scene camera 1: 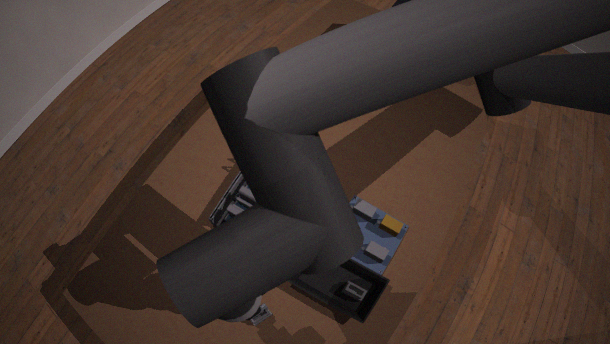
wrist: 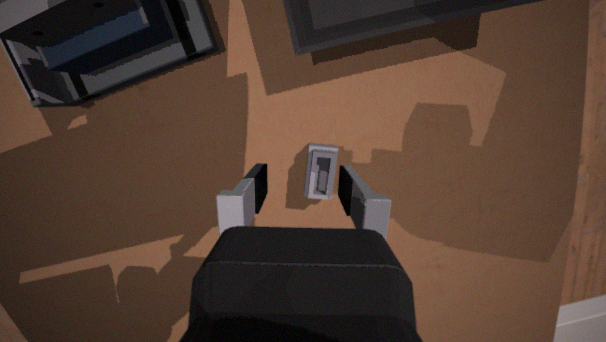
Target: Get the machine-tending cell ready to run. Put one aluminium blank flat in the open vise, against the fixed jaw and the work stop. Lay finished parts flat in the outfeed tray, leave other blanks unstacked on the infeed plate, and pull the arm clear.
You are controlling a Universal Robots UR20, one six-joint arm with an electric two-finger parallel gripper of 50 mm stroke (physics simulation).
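Frame: origin at the arm's base, x ahead, y left, z up, level; millimetres.
Seen in the pictures: gripper, fingertip midpoint: (wrist: 303, 179).
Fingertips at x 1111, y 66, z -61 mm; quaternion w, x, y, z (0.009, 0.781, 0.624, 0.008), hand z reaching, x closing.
Note:
A point is followed by its place in that frame.
A grey finished part (scene camera 1: 260, 315) @(x 1137, y 84, z -160 mm) (wrist: 321, 171) @(x 1137, y 83, z -160 mm) with a pocket facing up lies on the brown surface, outside the tray. My gripper (wrist: 303, 179) @(x 1111, y 67, z -61 mm) is open and empty above it; in the wrist view the part shows between the fingertip lines, nearer the right finger. The arm hides the fingers in the scene view. Another finished part (scene camera 1: 355, 290) @(x 939, y 248, z -147 mm) lies in the black outfeed tray (scene camera 1: 378, 296) @(x 923, y 311, z -139 mm) (wrist: 370, 30) @(x 1008, y 150, z -140 mm). Two grey blanks (scene camera 1: 365, 208) @(x 730, y 144, z -137 mm) (scene camera 1: 376, 251) @(x 819, y 236, z -136 mm) lie apart on the blue infeed plate (scene camera 1: 367, 235) @(x 781, y 190, z -172 mm). The vise (scene camera 1: 236, 207) @(x 940, y -126, z -85 mm) (wrist: 130, 70) @(x 989, y -94, z -161 mm) is partly visible; its jaw contents cannot be told.
A yellow block (scene camera 1: 391, 225) @(x 732, y 233, z -137 mm) sits on the infeed plate between the two grey blanks. The large dark arm (scene camera 1: 290, 175) @(x 979, y 90, z 395 mm) covers much of the vise and part of the tray in the scene view. In the wrist view the vise is upper left and the tray upper right.

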